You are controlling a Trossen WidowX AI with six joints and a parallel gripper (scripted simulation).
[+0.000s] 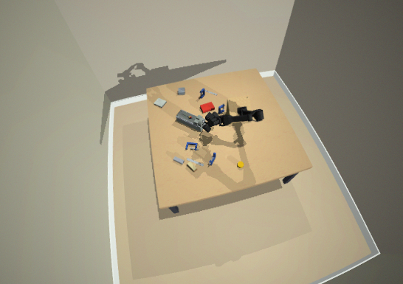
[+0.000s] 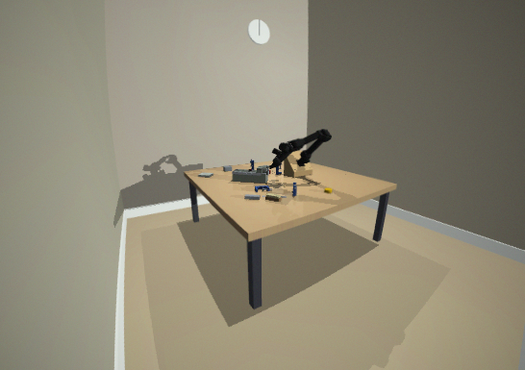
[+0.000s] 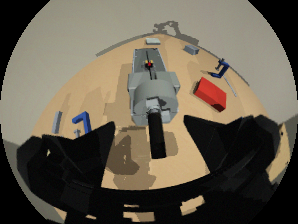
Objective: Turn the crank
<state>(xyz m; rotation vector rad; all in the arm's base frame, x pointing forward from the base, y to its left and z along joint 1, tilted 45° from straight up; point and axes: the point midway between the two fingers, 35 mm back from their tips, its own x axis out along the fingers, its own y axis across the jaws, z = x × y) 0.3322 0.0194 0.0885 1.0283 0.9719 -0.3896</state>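
The dark crank handle is 2 cm behind my gripper tip, 1 cm to the left of it and 1 cm above it. From my gripper tip the other things lie so: red pointer: 10 cm ahead, 12 cm to the right, 3 cm below; then tan block: 19 cm ahead, 32 cm to the left, 10 cm below; then yellow disc: 19 cm behind, 40 cm to the left, 10 cm below.
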